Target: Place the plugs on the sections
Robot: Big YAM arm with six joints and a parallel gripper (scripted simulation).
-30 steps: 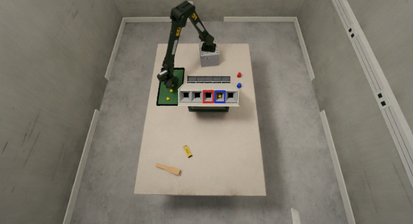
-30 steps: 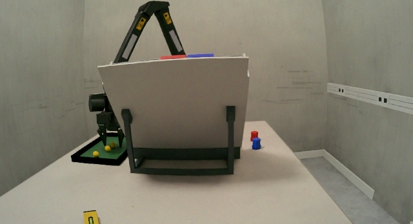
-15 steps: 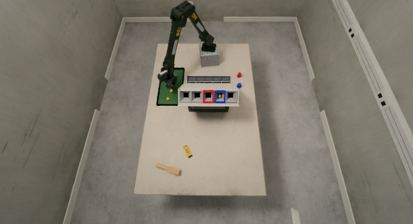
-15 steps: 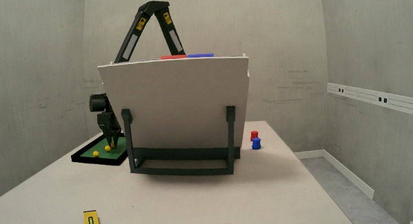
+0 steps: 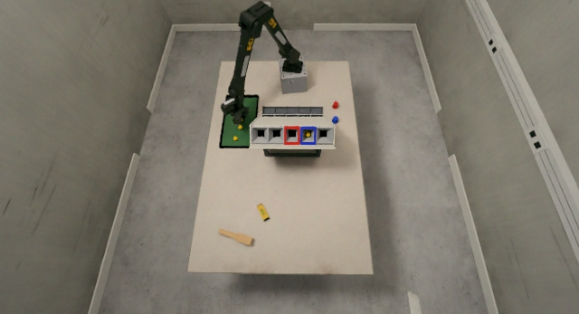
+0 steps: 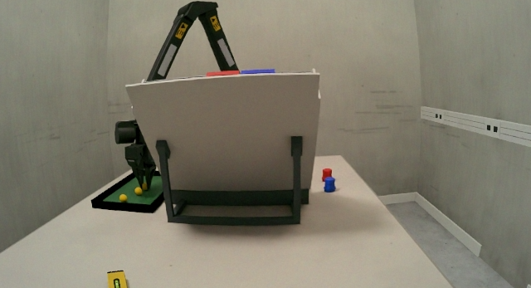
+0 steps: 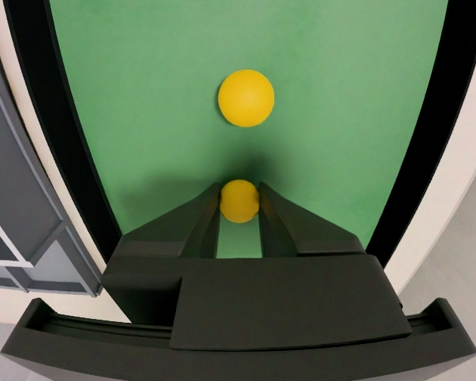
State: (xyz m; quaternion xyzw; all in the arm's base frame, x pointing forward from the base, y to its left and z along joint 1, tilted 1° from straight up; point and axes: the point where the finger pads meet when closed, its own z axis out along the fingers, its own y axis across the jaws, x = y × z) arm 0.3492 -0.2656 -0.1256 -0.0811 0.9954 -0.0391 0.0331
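The green marble tray is 1 cm to the right of my hand and 1 cm below it. The rest, counted from my hand: blue band: 43 cm to the left, 30 cm above, 20 cm ahead; then cover: 33 cm to the left, 19 cm above, 7 cm ahead; then red band: 36 cm to the left, 30 cm above, 21 cm ahead.
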